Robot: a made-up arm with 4 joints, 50 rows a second.
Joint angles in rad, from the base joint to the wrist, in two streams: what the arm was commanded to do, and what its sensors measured. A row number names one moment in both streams.
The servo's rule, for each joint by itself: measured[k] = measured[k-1] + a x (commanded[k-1-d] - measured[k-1]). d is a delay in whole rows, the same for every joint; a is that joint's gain. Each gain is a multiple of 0.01, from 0.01 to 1. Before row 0 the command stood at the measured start. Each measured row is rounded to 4 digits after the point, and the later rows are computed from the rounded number. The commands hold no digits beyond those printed.
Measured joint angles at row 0: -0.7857, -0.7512, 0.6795, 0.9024
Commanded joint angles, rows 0 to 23: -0.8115, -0.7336, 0.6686, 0.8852; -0.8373, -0.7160, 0.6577, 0.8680; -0.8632, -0.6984, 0.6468, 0.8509; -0.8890, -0.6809, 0.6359, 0.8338; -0.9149, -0.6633, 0.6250, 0.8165; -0.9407, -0.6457, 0.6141, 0.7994; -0.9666, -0.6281, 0.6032, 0.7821; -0.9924, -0.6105, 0.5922, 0.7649; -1.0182, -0.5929, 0.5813, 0.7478; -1.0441, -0.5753, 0.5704, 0.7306; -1.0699, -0.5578, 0.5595, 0.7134; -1.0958, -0.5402, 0.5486, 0.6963; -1.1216, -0.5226, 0.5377, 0.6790; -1.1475, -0.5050, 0.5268, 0.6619; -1.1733, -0.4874, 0.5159, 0.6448; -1.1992, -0.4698, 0.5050, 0.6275; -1.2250, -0.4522, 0.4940, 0.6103; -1.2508, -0.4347, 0.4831, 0.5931; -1.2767, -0.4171, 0.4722, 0.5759; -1.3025, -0.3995, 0.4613, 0.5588; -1.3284, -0.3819, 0.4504, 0.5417; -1.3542, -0.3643, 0.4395, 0.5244; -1.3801, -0.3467, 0.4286, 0.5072; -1.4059, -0.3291, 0.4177, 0.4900
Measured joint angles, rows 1 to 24: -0.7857, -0.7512, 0.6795, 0.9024; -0.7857, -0.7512, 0.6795, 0.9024; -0.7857, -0.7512, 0.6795, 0.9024; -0.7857, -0.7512, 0.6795, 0.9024; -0.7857, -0.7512, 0.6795, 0.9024; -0.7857, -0.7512, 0.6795, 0.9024; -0.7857, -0.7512, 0.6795, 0.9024; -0.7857, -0.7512, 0.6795, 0.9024; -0.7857, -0.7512, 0.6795, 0.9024; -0.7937, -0.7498, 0.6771, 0.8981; -0.8072, -0.7471, 0.6728, 0.8906; -0.8246, -0.7432, 0.6671, 0.8807; -0.8446, -0.7382, 0.6602, 0.8690; -0.8664, -0.7322, 0.6525, 0.8559; -0.8894, -0.7253, 0.6441, 0.8418; -0.9133, -0.7175, 0.6351, 0.8269; -0.9378, -0.7089, 0.6257, 0.8114; -0.9627, -0.6996, 0.6159, 0.7955; -0.9879, -0.6897, 0.6059, 0.7793; -1.0133, -0.6791, 0.5957, 0.7628; -1.0389, -0.6680, 0.5853, 0.7462; -1.0645, -0.6564, 0.5748, 0.7294; -1.0902, -0.6443, 0.5642, 0.7125; -1.1160, -0.6317, 0.5536, 0.6956
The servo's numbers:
d 9
a 0.31 0.08 0.22 0.25

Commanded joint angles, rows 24 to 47: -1.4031, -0.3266, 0.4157, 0.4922; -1.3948, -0.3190, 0.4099, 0.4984; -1.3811, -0.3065, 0.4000, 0.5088; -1.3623, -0.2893, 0.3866, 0.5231; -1.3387, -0.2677, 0.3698, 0.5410; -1.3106, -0.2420, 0.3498, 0.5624; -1.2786, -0.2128, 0.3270, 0.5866; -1.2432, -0.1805, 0.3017, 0.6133; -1.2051, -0.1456, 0.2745, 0.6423; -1.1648, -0.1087, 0.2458, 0.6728; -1.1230, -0.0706, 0.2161, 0.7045; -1.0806, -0.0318, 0.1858, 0.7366; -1.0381, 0.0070, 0.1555, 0.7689; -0.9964, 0.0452, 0.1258, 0.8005; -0.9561, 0.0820, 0.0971, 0.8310; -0.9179, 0.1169, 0.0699, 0.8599; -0.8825, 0.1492, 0.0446, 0.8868; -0.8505, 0.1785, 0.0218, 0.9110; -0.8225, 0.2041, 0.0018, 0.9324; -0.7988, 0.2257, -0.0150, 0.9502; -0.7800, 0.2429, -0.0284, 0.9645; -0.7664, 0.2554, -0.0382, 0.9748; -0.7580, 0.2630, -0.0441, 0.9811; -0.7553, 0.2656, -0.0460, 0.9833
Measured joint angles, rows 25 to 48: -1.1418, -0.6187, 0.5429, 0.6786; -1.1676, -0.6054, 0.5321, 0.6615; -1.1934, -0.5917, 0.5213, 0.6444; -1.2192, -0.5777, 0.5105, 0.6273; -1.2450, -0.5634, 0.4997, 0.6102; -1.2709, -0.5489, 0.4889, 0.5931; -1.2967, -0.5341, 0.4780, 0.5759; -1.3226, -0.5191, 0.4671, 0.5587; -1.3484, -0.5039, 0.4562, 0.5415; -1.3654, -0.4897, 0.4473, 0.5292; -1.3745, -0.4760, 0.4391, 0.5215; -1.3765, -0.4624, 0.4305, 0.5183; -1.3721, -0.4486, 0.4208, 0.5195; -1.3617, -0.4341, 0.4096, 0.5249; -1.3459, -0.4187, 0.3964, 0.5343; -1.3250, -0.4022, 0.3811, 0.5474; -1.2996, -0.3845, 0.3636, 0.5639; -1.2703, -0.3654, 0.3440, 0.5835; -1.2376, -0.3449, 0.3224, 0.6058; -1.2021, -0.3230, 0.2990, 0.6305; -1.1644, -0.2997, 0.2741, 0.6570; -1.1252, -0.2752, 0.2480, 0.6850; -1.0853, -0.2496, 0.2211, 0.7139; -1.0452, -0.2231, 0.1938, 0.7432
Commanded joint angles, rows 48 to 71: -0.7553, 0.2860, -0.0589, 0.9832; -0.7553, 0.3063, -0.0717, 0.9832; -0.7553, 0.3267, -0.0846, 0.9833; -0.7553, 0.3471, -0.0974, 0.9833; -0.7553, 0.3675, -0.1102, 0.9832; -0.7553, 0.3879, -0.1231, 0.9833; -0.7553, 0.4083, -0.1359, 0.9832; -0.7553, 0.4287, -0.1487, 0.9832; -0.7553, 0.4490, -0.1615, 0.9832; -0.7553, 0.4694, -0.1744, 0.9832; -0.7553, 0.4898, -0.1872, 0.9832; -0.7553, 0.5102, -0.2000, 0.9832; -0.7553, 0.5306, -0.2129, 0.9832; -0.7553, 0.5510, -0.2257, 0.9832; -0.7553, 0.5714, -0.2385, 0.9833; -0.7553, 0.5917, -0.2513, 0.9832; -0.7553, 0.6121, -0.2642, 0.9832; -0.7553, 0.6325, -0.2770, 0.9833; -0.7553, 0.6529, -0.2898, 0.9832; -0.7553, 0.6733, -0.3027, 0.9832; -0.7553, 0.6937, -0.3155, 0.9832; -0.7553, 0.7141, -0.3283, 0.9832; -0.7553, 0.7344, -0.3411, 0.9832; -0.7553, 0.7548, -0.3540, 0.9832
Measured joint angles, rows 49 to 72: -1.0057, -0.1959, 0.1665, 0.7724; -0.9675, -0.1683, 0.1397, 0.8010; -0.9312, -0.1406, 0.1138, 0.8285; -0.8975, -0.1130, 0.0892, 0.8545; -0.8669, -0.0859, 0.0663, 0.8784; -0.8400, -0.0596, 0.0455, 0.8999; -0.8172, -0.0344, 0.0271, 0.9186; -0.7988, -0.0106, 0.0114, 0.9342; -0.7853, 0.0115, -0.0012, 0.9465; -0.7760, 0.0335, -0.0139, 0.9557; -0.7696, 0.0553, -0.0266, 0.9626; -0.7652, 0.0770, -0.0394, 0.9678; -0.7621, 0.0986, -0.0522, 0.9717; -0.7600, 0.1201, -0.0650, 0.9746; -0.7585, 0.1415, -0.0778, 0.9768; -0.7575, 0.1628, -0.0906, 0.9784; -0.7568, 0.1841, -0.1034, 0.9796; -0.7563, 0.2053, -0.1162, 0.9805; -0.7560, 0.2264, -0.1290, 0.9812; -0.7558, 0.2475, -0.1418, 0.9817; -0.7556, 0.2685, -0.1546, 0.9821; -0.7555, 0.2895, -0.1674, 0.9824; -0.7554, 0.3104, -0.1802, 0.9826; -0.7554, 0.3313, -0.1930, 0.9828
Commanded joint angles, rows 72 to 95: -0.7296, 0.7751, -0.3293, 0.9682; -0.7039, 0.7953, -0.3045, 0.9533; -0.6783, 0.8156, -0.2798, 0.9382; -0.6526, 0.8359, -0.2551, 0.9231; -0.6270, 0.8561, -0.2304, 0.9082; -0.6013, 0.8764, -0.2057, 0.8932; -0.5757, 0.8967, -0.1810, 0.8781; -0.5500, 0.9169, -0.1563, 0.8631; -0.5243, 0.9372, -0.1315, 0.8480; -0.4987, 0.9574, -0.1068, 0.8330; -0.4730, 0.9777, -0.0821, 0.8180; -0.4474, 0.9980, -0.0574, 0.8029; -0.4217, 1.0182, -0.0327, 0.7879; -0.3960, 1.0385, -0.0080, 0.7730; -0.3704, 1.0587, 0.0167, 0.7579; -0.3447, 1.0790, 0.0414, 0.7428; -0.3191, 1.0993, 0.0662, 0.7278; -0.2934, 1.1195, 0.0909, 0.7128; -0.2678, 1.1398, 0.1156, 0.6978; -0.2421, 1.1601, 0.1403, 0.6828; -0.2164, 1.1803, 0.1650, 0.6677; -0.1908, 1.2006, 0.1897, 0.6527; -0.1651, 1.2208, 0.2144, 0.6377; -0.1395, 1.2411, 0.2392, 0.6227
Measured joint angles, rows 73 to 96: -0.7554, 0.3521, -0.2058, 0.9829; -0.7554, 0.3729, -0.2186, 0.9830; -0.7554, 0.3937, -0.2314, 0.9831; -0.7554, 0.4144, -0.2442, 0.9831; -0.7554, 0.4351, -0.2571, 0.9831; -0.7554, 0.4558, -0.2699, 0.9831; -0.7554, 0.4765, -0.2827, 0.9831; -0.7554, 0.4971, -0.2955, 0.9831; -0.7554, 0.5177, -0.3084, 0.9831; -0.7474, 0.5383, -0.3130, 0.9794; -0.7339, 0.5589, -0.3111, 0.9729; -0.7167, 0.5794, -0.3042, 0.9642; -0.6968, 0.5999, -0.2934, 0.9539; -0.6752, 0.6204, -0.2795, 0.9425; -0.6523, 0.6409, -0.2633, 0.9302; -0.6286, 0.6614, -0.2452, 0.9172; -0.6042, 0.6818, -0.2256, 0.9037; -0.5794, 0.7022, -0.2049, 0.8898; -0.5544, 0.7226, -0.1833, 0.8756; -0.5292, 0.7430, -0.1610, 0.8612; -0.5038, 0.7634, -0.1382, 0.8466; -0.4783, 0.7838, -0.1150, 0.8319; -0.4528, 0.8042, -0.0915, 0.8172; -0.4273, 0.8246, -0.0677, 0.8024
